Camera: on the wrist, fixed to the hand. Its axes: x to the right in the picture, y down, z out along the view.
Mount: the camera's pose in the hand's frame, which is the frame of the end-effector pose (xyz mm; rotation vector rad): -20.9 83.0 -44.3 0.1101 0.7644 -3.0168
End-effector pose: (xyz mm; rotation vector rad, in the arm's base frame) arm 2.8 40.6 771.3 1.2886 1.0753 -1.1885
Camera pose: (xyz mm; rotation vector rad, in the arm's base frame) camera 85.9 80.0 800.2 0.6642 -1.4718 0.9061
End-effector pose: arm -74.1 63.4 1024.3 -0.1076 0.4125 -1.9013
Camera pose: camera -4.5 67.4 957.7 -0.1018 -0.1440 1.2214
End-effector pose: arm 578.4 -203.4 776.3 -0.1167 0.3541 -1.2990
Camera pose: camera 635.9 -155.9 715.3 -0.0361 -0.2775 1.8081
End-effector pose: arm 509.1 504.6 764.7 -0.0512 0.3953 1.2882
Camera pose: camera 415.0 497.9 745.0 -0.7032 0.4564 -1.8051
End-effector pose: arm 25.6 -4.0 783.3 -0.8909 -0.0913 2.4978
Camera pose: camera 31.9 -91.1 742.5 -0.3876 -0.4632 -0.6197
